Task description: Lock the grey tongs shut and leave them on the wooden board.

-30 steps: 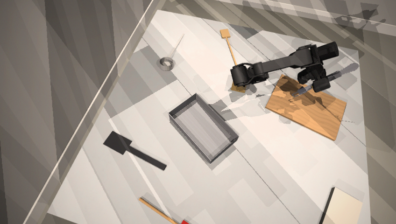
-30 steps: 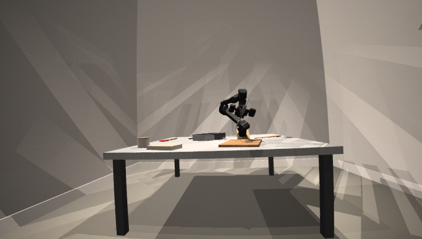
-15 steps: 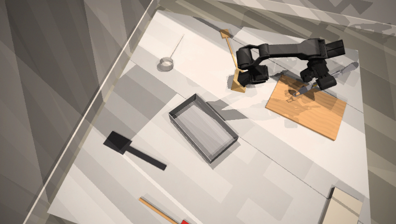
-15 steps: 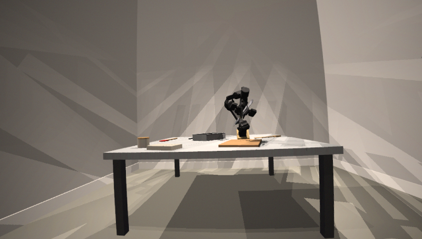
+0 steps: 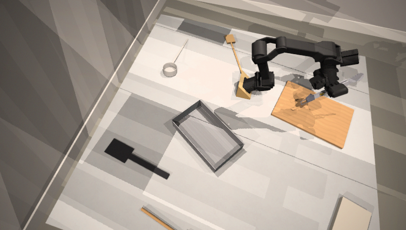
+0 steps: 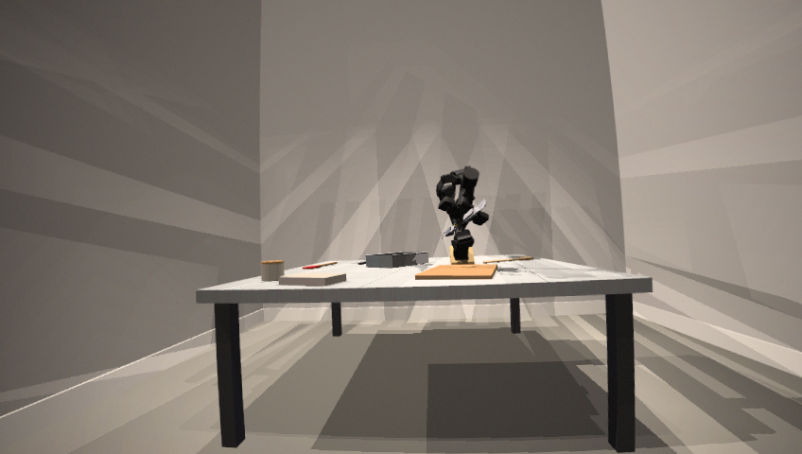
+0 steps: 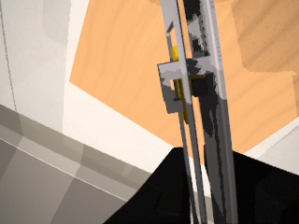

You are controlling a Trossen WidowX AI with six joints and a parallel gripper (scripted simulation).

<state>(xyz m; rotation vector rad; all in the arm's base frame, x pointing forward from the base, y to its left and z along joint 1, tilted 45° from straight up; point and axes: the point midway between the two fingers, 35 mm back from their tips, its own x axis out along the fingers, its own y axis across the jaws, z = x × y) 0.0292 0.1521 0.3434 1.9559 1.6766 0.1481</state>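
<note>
Right now my gripper tip is 150 mm above the wooden board and 10 mm to the left of it. The rest, counted from my gripper tip: black spatula: 790 mm to the right, 460 mm ahead, 150 mm below; then roasting tin: 500 mm to the right, 270 mm ahead, 120 mm below; then beige block: 500 mm ahead, 150 mm to the left, 140 mm below.
</note>
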